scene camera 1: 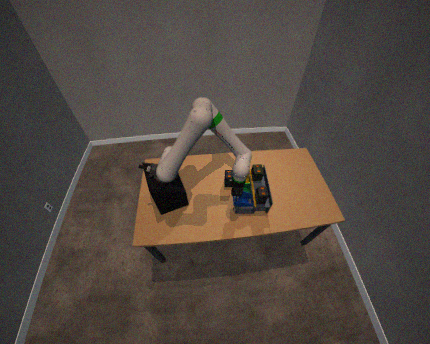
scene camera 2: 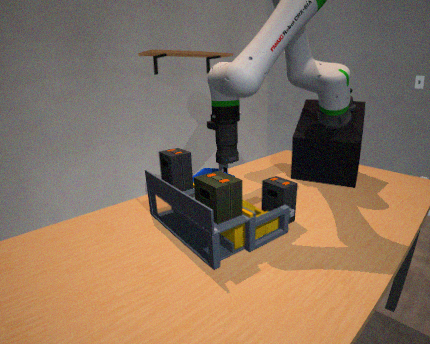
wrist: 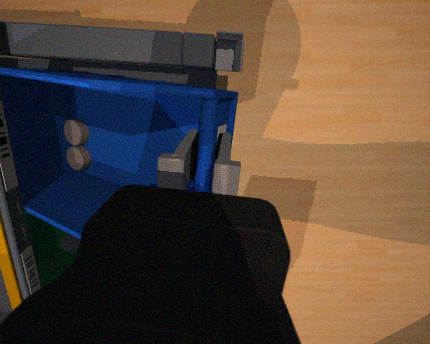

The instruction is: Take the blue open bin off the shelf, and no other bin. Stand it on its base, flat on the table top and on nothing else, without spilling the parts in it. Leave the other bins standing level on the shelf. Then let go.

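Observation:
The blue open bin is at one end of the grey shelf. In the wrist view it looks tilted, its far end lower than the gripped end. Two round grey parts lie inside, toward the far end. Whether its underside touches the shelf is hidden. My gripper points down and is shut on the bin's near rim, one finger inside and one outside.
A yellow bin and a green bin are in the shelf. Dark boxes with orange marks stand at the shelf. The wooden table top surrounds it.

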